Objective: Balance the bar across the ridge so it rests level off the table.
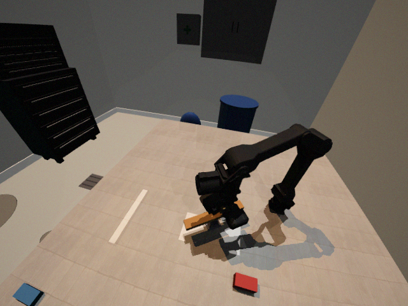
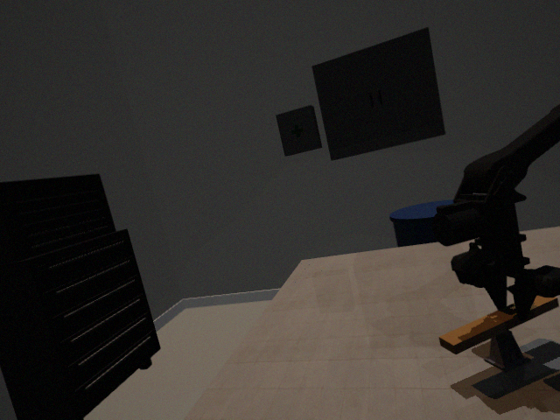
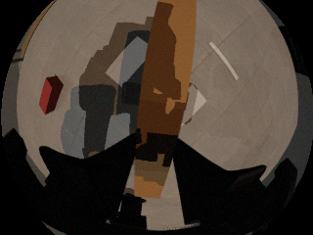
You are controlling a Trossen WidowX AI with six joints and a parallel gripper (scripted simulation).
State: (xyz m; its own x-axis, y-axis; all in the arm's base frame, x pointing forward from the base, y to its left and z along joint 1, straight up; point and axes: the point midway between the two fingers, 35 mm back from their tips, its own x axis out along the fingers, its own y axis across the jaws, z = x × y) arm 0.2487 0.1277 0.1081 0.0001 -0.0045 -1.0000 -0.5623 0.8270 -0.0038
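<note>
Now: the orange bar 20 mm ahead of my gripper tip and 20 mm to the left of it. From my gripper tip the other things lie so: red block (100 mm behind, 180 mm to the left, 60 mm below); then blue block (490 mm ahead, 370 mm to the left, 70 mm below).
</note>
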